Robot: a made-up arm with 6 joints. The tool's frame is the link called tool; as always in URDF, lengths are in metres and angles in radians.
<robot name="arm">
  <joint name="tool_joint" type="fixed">
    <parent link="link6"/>
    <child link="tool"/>
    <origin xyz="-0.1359 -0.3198 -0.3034" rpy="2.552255 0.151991 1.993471"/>
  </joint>
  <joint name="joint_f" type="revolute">
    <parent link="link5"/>
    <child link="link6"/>
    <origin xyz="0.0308 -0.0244 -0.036" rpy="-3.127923 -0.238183 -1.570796"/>
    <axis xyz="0 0 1"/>
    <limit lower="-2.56" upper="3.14"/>
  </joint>
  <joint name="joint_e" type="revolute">
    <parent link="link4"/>
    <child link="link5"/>
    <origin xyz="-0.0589 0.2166 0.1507" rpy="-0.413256 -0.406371 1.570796"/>
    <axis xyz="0 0 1"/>
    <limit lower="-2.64" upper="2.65"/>
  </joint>
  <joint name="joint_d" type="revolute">
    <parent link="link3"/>
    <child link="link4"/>
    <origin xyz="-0.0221 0.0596 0" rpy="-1.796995 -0.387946 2.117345"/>
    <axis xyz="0 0 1"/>
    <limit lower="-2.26" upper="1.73"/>
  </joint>
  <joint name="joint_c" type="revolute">
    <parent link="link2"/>
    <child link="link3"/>
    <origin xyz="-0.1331 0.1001 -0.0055" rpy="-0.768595 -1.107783 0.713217"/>
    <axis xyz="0 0 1"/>
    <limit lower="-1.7" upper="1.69"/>
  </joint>
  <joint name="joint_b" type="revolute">
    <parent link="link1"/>
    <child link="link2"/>
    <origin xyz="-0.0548 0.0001 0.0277" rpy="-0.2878 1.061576 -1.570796"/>
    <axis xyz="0 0 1"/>
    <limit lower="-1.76" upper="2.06"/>
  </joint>
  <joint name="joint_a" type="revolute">
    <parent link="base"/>
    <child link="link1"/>
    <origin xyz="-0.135 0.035 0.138" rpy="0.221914 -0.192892 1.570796"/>
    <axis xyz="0 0 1"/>
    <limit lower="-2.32" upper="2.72"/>
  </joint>
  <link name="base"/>
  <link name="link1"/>
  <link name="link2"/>
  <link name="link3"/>
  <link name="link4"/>
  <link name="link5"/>
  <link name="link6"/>
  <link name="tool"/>
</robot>
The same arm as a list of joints. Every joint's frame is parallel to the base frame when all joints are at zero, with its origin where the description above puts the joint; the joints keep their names.
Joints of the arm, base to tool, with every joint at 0 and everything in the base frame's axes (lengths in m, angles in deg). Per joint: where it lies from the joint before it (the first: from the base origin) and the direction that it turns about. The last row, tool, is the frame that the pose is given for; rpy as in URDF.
joint_a: offset -0.1350 0.0350 0.1380 axis 0.220097 -0.186997 0.957387
joint_b: offset 0.0060 -0.0590 0.0160 axis 0.919567 0.226492 0.321089
joint_c: offset -0.0700 0.0700 0.1340 axis +z
joint_d: offset -0.0510 0.0380 0.0000 axis -0.499221 -0.841235 -0.207609
joint_e: offset -0.0770 -0.0720 -0.2490 axis -y
joint_f: offset -0.0349 0.0360 -0.0180 axis -0.220495 0.971678 0.084998
tool: offset 0.0560 -0.2670 -0.3720 rpy 70.27 -40.28 -2.97
Joint limits (deg, base to tool): -132.93..155.84 -100.84..118.03 -97.40..96.83 -129.49..99.12 -151.26..151.83 -146.68..179.91

